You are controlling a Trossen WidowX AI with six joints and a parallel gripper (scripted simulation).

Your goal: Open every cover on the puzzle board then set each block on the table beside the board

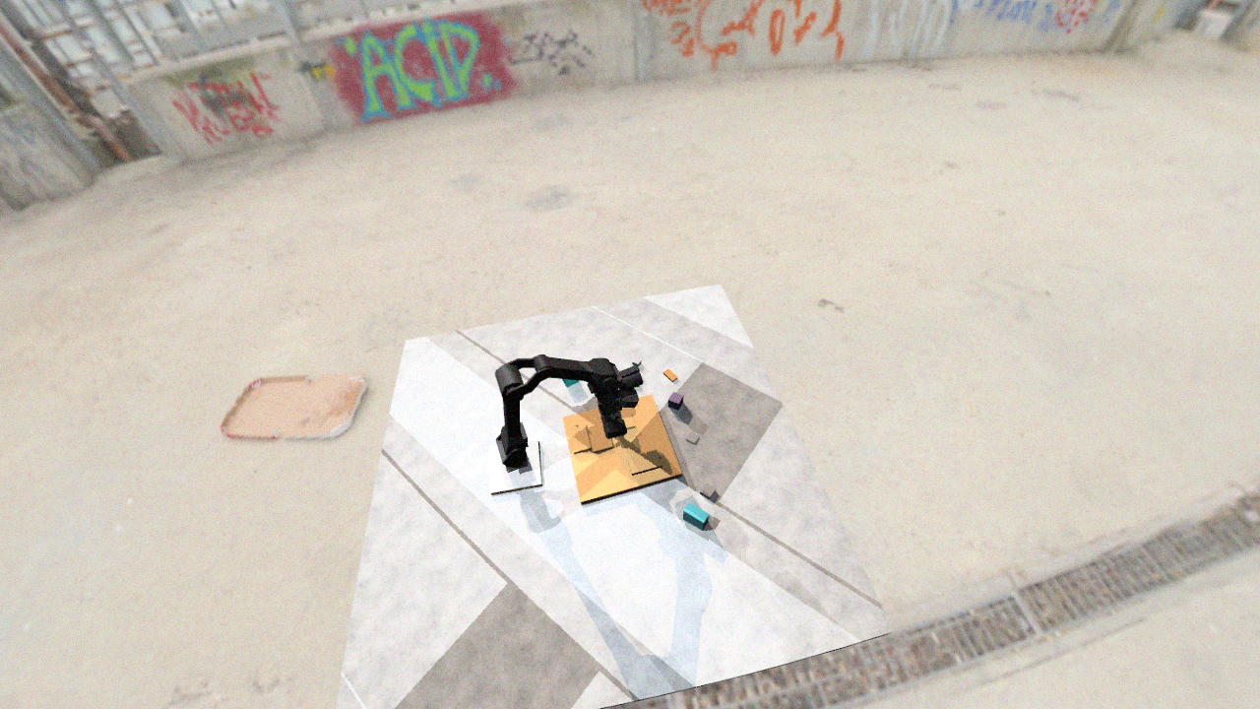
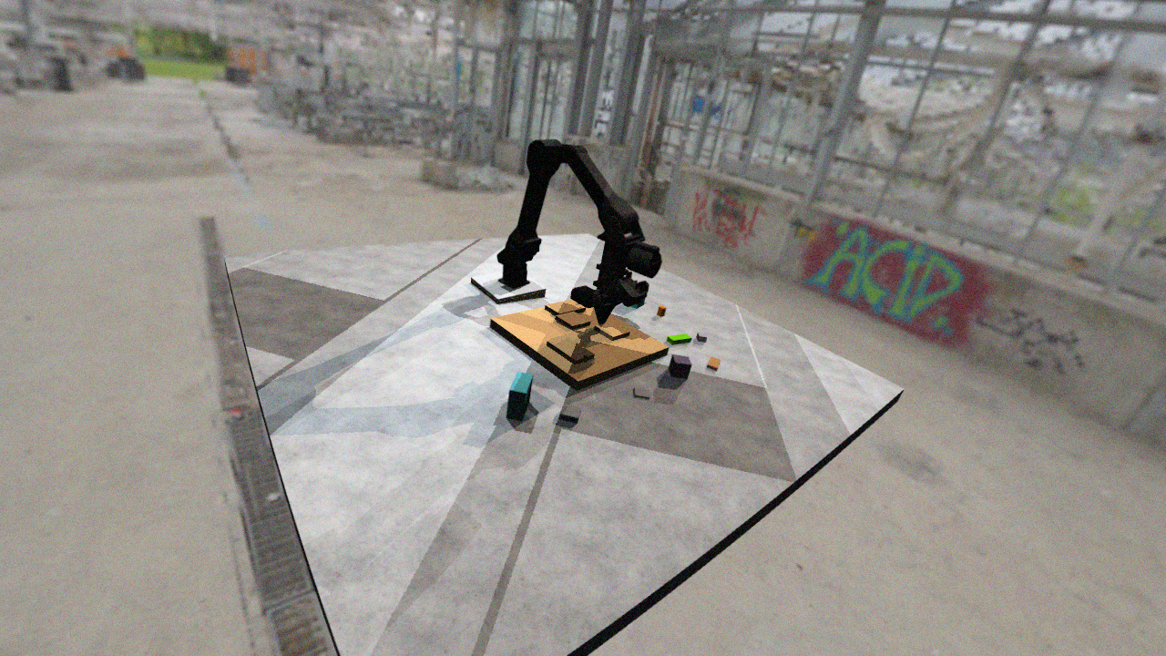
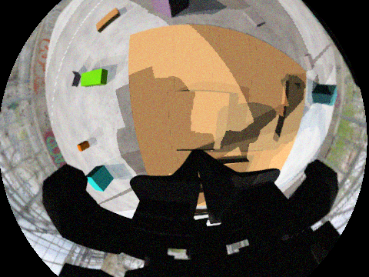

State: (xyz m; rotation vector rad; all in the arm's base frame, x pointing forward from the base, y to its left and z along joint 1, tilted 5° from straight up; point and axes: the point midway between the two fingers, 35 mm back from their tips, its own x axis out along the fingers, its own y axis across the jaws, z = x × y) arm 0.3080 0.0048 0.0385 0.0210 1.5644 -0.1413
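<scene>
Now: the tan puzzle board 20 mm behind my gripper tip, 70 mm to the right of it and 10 mm below it. The rest, counted from my gripper tip: green block (140 mm ahead, 150 mm to the left, 20 mm below); then purple cube (220 mm ahead, 10 mm to the left, 10 mm below); then small orange block (20 mm ahead, 250 mm to the left, 10 mm below).
</scene>
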